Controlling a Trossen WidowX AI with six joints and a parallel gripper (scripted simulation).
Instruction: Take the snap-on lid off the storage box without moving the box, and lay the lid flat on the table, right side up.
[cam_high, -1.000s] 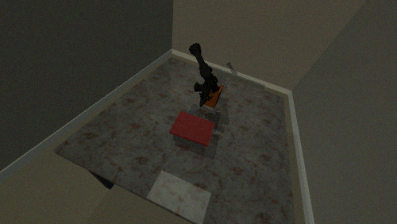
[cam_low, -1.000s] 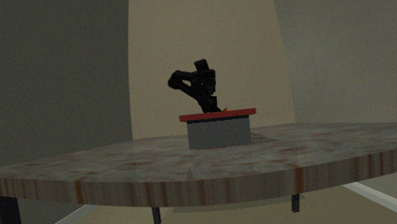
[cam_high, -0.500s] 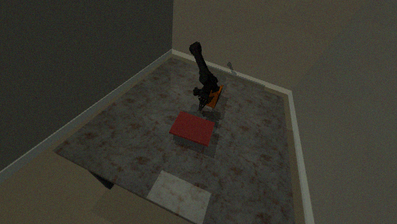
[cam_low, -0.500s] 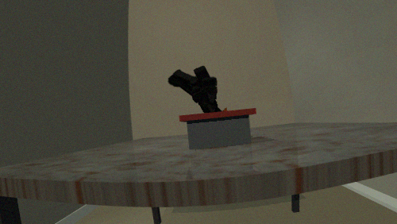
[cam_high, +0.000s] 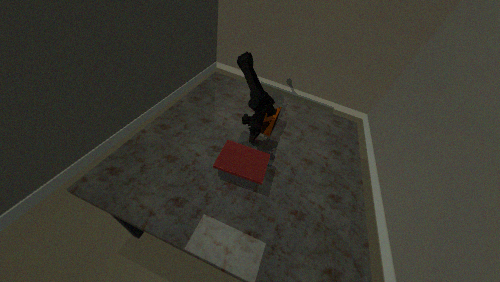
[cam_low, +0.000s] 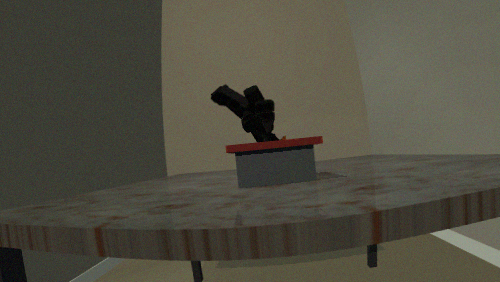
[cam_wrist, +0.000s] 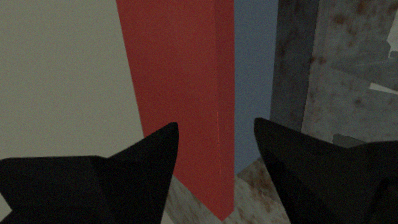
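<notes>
The red lid lies 10 cm ahead of my gripper tip and 2 cm below it. From my gripper tip the other things lie so: grey-blue storage box (10 cm ahead, 7 cm below).
</notes>
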